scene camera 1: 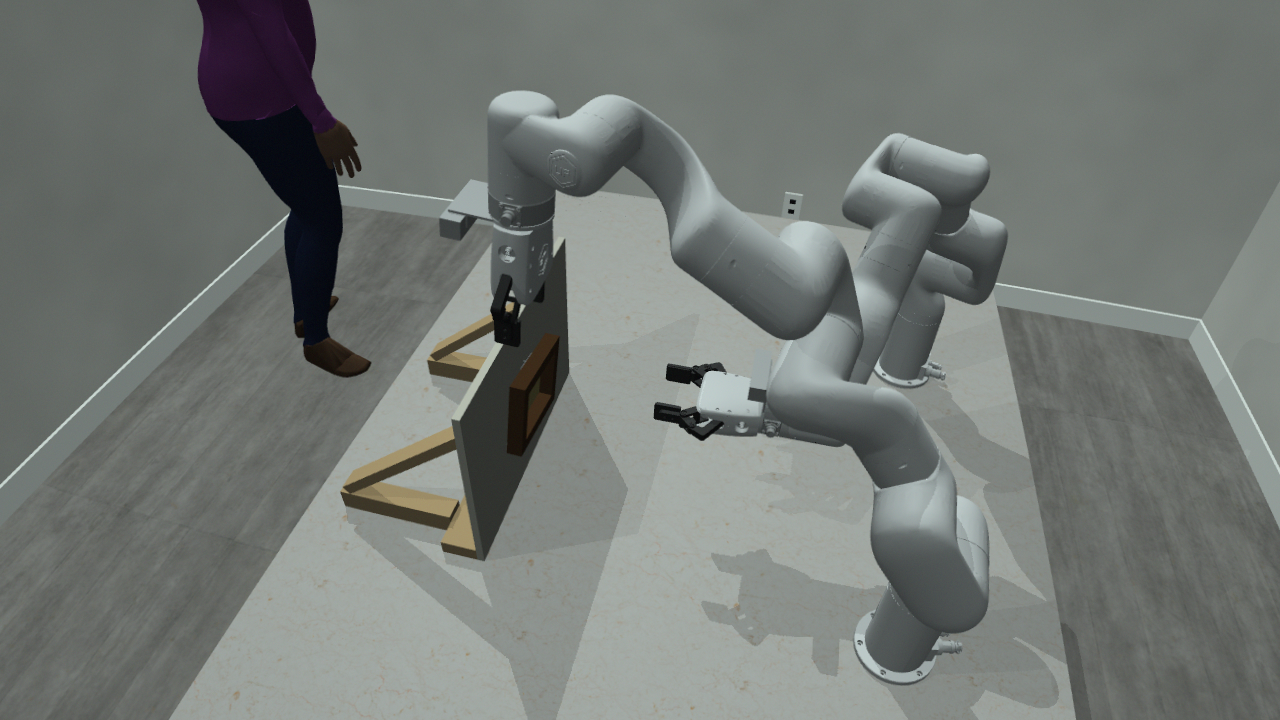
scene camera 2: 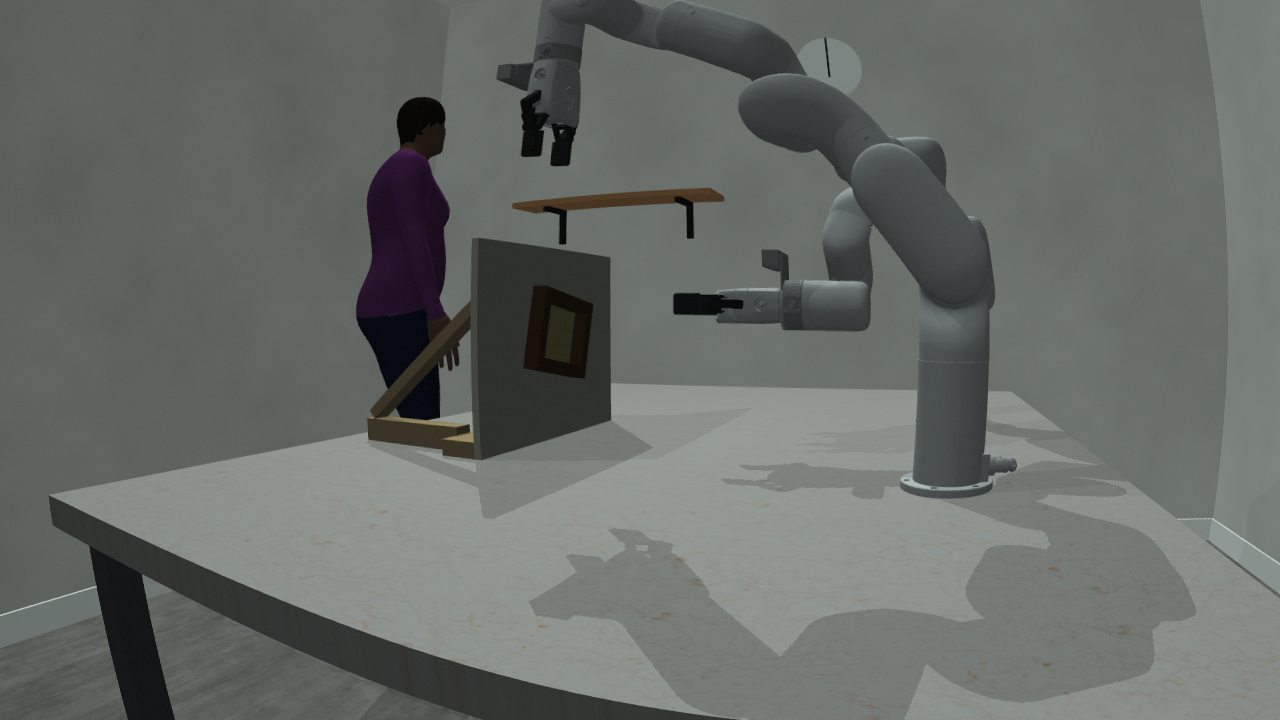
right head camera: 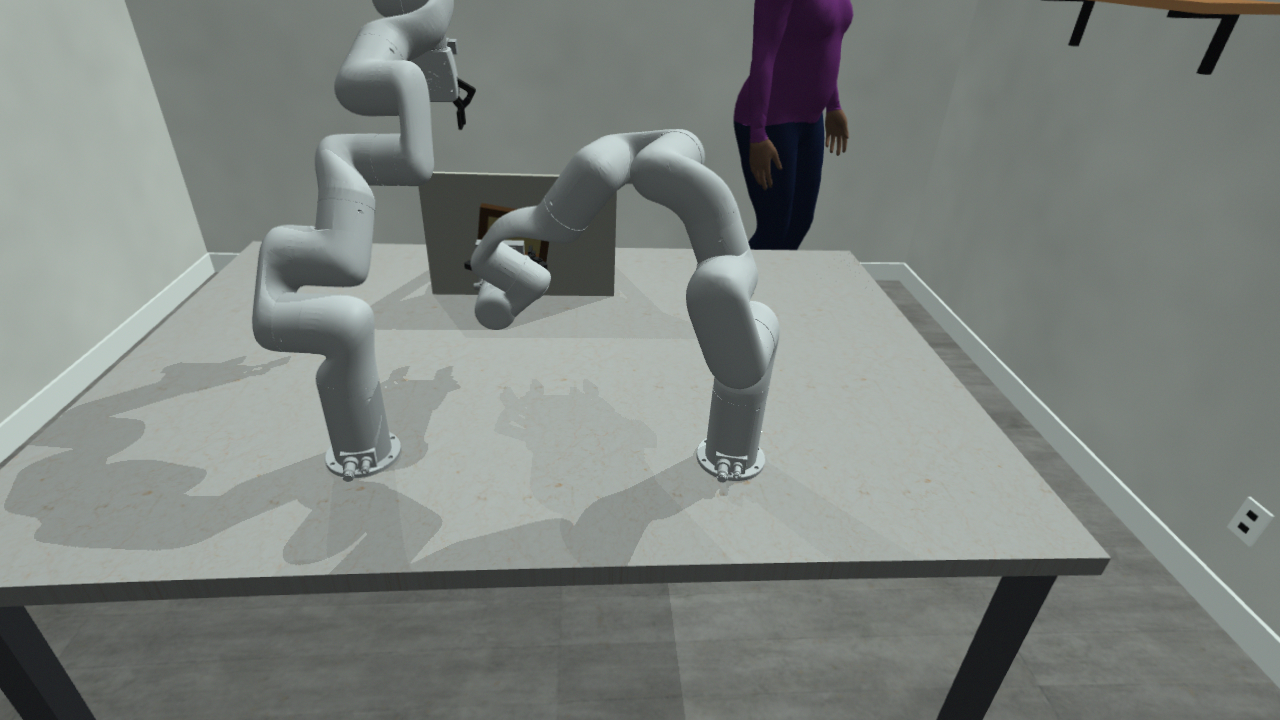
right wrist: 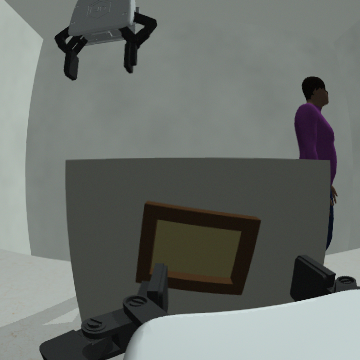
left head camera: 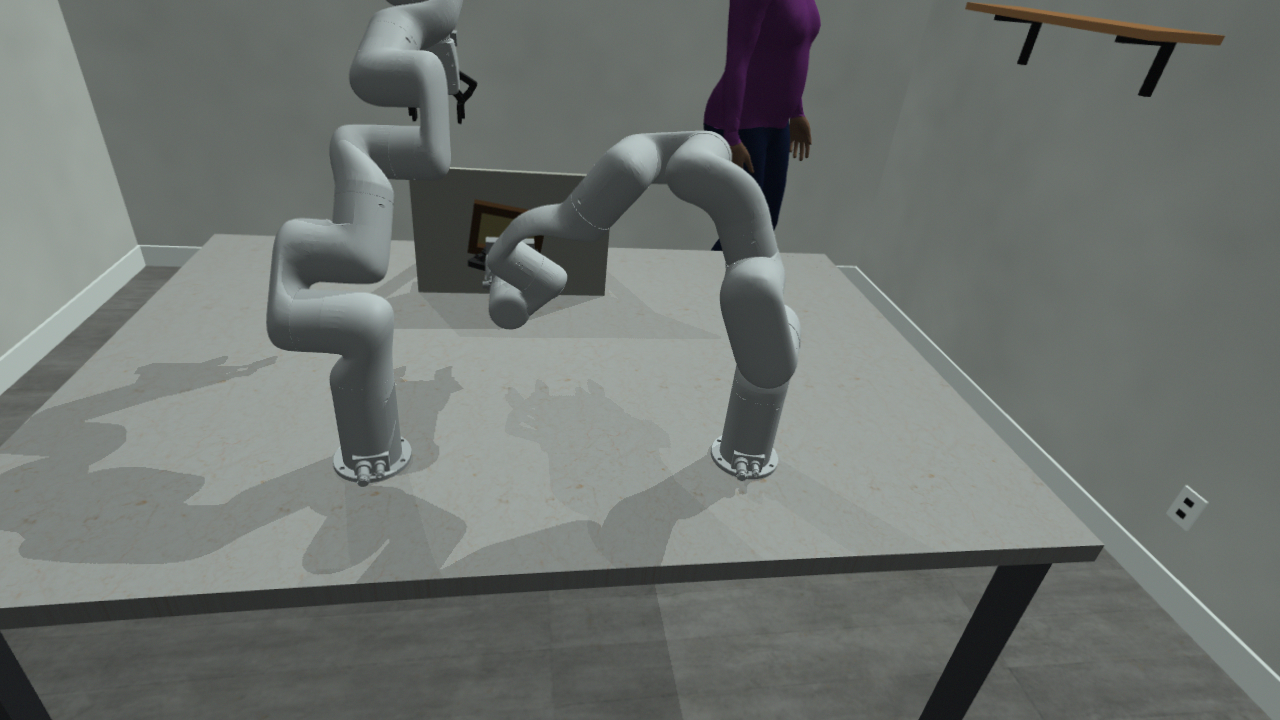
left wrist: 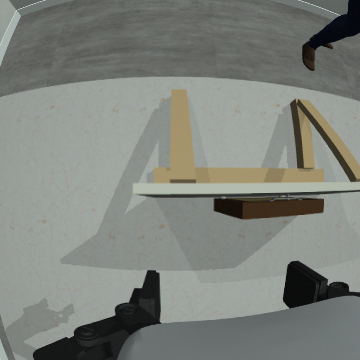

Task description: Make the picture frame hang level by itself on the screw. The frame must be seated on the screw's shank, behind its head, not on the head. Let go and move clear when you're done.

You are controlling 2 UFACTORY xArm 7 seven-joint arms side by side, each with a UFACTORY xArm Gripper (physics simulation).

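Places are measured from the left arm's base along level axes (x ahead, y left, z up), in centimetres.
Pixels of known places: left gripper, fingertip midpoint: (scene camera 1: 520, 320) (scene camera 2: 545, 161) (right head camera: 439, 127) (right wrist: 97, 73) (left wrist: 225, 288); right gripper, fingertip midpoint: (scene camera 1: 660, 390) (scene camera 2: 683, 304) (right wrist: 233, 282); left arm's base, link origin: (scene camera 1: 894, 647) (scene camera 2: 946, 486) (right head camera: 364, 454) (left head camera: 373, 458); right arm's base, link origin: (scene camera 1: 900, 369) (right head camera: 730, 458) (left head camera: 743, 457).
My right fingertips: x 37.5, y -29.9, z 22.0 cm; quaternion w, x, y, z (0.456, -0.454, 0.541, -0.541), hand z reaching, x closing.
Note:
Ahead of a thing's pixels: the offset from my right fingertips to its middle. "*": to the spot under its first point. Level surfaces: height alone.
A brown picture frame @[dx +20.8, dy -2.5, dz -4.6 cm] (left head camera: 477, 223) (scene camera 1: 519, 420) (scene camera 2: 534, 331) (left wrist: 280, 209) (right wrist: 144, 240) hangs on the front of an upright grey board (scene camera 1: 487, 474) (scene camera 2: 501, 402) (left wrist: 155, 189) (right wrist: 100, 200). In the right wrist view it is tilted, its right side lower. Thin metal parts @[* dx +21.7, dy -3.8, dz +1.2 cm] (left wrist: 287, 198) show at its top back edge in the left wrist view; whether it sits on the screw's shank or head cannot be told. My left gripper (scene camera 1: 522, 317) (scene camera 2: 546, 154) (left wrist: 225, 288) (right wrist: 97, 73) is open, pointing down above the board. My right gripper (scene camera 1: 667, 392) (scene camera 2: 684, 303) (right wrist: 233, 281) is open, facing the frame from a distance.
Wooden braces (scene camera 1: 402, 505) (scene camera 2: 416, 431) (left wrist: 182, 135) support the board from behind on the table @[dz -22.0 cm] (left head camera: 626, 528) (scene camera 1: 644, 626). A person in purple (left head camera: 769, 62) (scene camera 1: 255, 62) (scene camera 2: 402, 214) stands behind the table. A wall shelf (left head camera: 1092, 24) (scene camera 2: 617, 198) is on a wall.

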